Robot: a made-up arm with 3 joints. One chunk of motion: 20 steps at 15 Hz.
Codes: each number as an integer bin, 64 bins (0 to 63) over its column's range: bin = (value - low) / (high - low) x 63, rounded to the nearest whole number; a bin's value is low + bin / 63 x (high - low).
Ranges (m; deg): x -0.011..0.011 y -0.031..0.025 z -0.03..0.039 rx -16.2..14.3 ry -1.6..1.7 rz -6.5..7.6
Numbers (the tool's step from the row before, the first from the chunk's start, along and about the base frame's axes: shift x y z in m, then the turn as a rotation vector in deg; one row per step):
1: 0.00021 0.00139 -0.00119 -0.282 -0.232 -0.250
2: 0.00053 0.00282 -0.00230 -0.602 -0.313 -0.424
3: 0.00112 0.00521 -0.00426 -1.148 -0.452 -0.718
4: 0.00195 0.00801 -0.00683 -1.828 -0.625 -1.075
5: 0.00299 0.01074 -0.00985 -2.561 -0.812 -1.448
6: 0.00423 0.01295 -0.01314 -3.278 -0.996 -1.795
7: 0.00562 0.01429 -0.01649 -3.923 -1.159 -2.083
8: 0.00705 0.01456 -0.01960 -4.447 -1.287 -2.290
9: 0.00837 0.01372 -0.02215 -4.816 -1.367 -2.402
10: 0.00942 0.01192 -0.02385 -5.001 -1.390 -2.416
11: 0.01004 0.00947 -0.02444 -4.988 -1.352 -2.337
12: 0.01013 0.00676 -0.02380 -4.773 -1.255 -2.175
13: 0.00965 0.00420 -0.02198 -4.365 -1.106 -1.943
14: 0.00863 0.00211 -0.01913 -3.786 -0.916 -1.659
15: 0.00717 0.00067 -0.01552 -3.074 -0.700 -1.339
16: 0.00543 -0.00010 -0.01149 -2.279 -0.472 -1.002
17: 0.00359 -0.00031 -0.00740 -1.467 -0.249 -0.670
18: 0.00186 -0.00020 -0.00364 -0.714 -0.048 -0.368
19: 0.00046 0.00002 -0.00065 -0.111 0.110 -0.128
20: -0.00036 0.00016 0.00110 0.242 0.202 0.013
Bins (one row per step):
1: 32 36 26 33 26 28
2: 33 38 25 32 25 27
3: 35 41 24 31 22 26
4: 37 44 21 30 19 24
5: 40 47 18 28 15 23
6: 44 49 15 27 12 21
7: 48 51 12 25 8 20
8: 52 51 9 24 6 19
9: 55 50 7 24 4 18
10: 58 48 6 23 4 18
11: 60 46 5 23 5 19
12: 61 42 6 24 7 19
13: 59 40 7 24 9 20
14: 56 37 10 26 13 22
15: 52 36 13 27 17 23
16: 47 35 17 29 22 25
17: 42 35 21 30 26 26
18: 37 35 24 32 30 27
19: 33 35 27 33 33 28
20: 30 35 28 34 34 29

